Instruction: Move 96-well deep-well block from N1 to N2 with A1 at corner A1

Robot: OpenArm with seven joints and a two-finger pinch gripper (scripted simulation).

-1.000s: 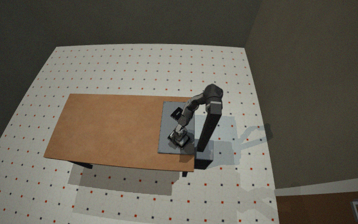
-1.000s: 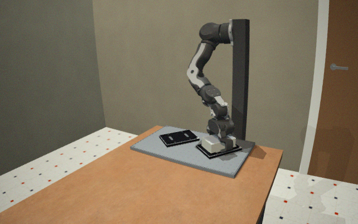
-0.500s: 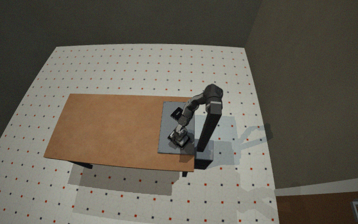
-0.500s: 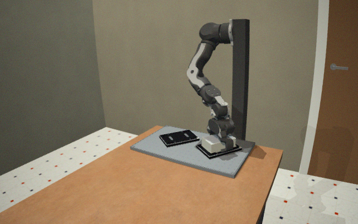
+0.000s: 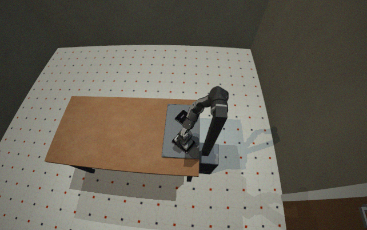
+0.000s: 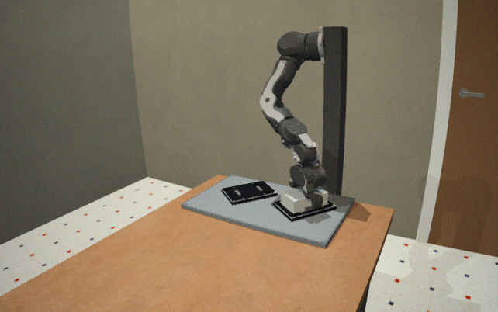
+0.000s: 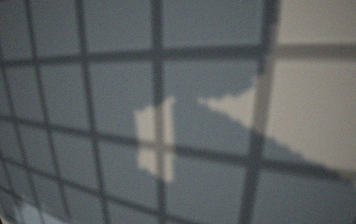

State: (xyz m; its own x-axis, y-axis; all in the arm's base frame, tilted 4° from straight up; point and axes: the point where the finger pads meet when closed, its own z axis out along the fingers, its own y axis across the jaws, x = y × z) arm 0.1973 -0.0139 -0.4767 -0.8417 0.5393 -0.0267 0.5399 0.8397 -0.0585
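Now: the plate nest N1 1 cm below my hand. From my hand the other things lie so: A1 label: 3 cm behind, 9 cm to the left; deep-well block: 2 cm above; plate nest N2: 21 cm to the right, 1 cm below.
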